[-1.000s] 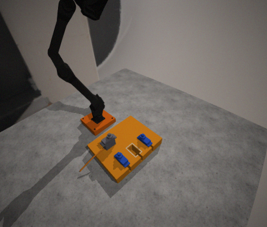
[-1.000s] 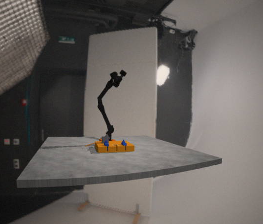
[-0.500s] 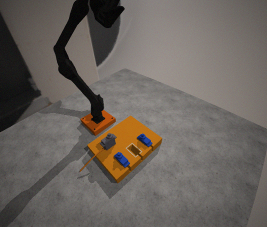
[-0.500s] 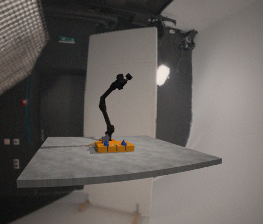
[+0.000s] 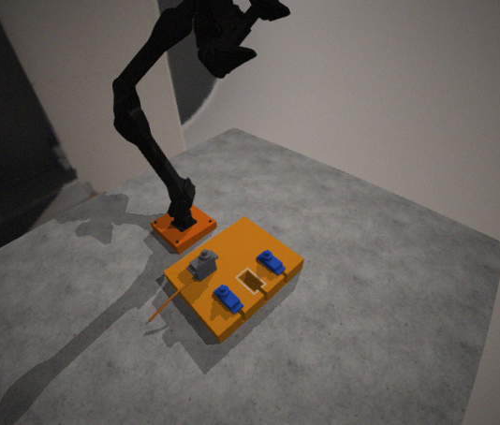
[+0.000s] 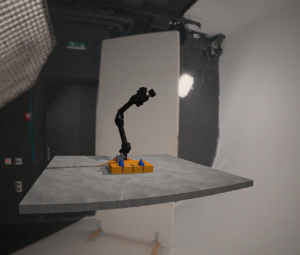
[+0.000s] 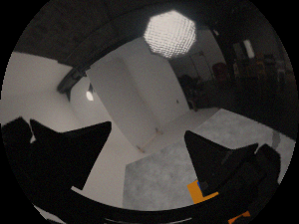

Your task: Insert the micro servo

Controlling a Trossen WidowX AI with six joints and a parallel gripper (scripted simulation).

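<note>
The orange deck is 70 mm behind my gripper tip, 120 mm to the right of it and 540 mm below it.
</note>
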